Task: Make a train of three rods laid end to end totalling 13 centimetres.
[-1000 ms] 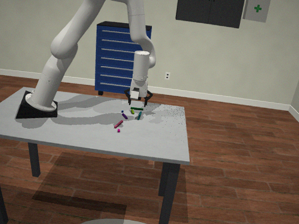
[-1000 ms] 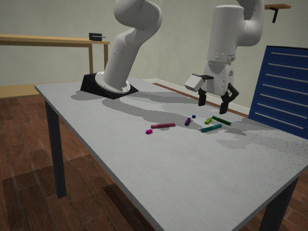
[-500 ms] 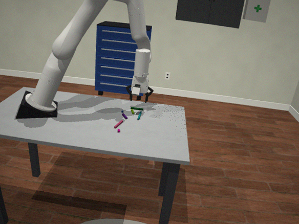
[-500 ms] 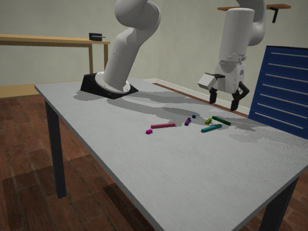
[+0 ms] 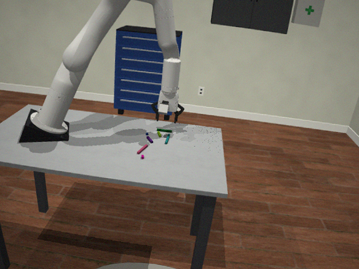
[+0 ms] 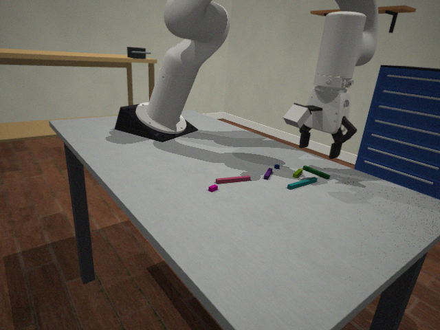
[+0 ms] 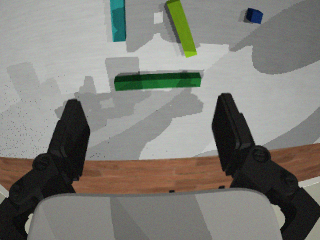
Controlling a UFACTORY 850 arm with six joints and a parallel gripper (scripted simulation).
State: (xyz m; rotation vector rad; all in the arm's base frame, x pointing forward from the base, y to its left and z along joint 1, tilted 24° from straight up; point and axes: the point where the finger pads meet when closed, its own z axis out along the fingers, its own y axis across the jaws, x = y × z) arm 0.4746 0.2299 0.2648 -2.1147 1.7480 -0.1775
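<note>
Now: the blue rod 80 mm behind my hand, 70 mm to the right of it and 70 mm below it. From my hand the other things lie so: lime rod: 20 mm behind, 40 mm to the right, 70 mm below; then green rod: 10 mm behind, 20 mm to the left, 70 mm below; then turquoise rod: 40 mm ahead, 70 mm to the right, 70 mm below.
</note>
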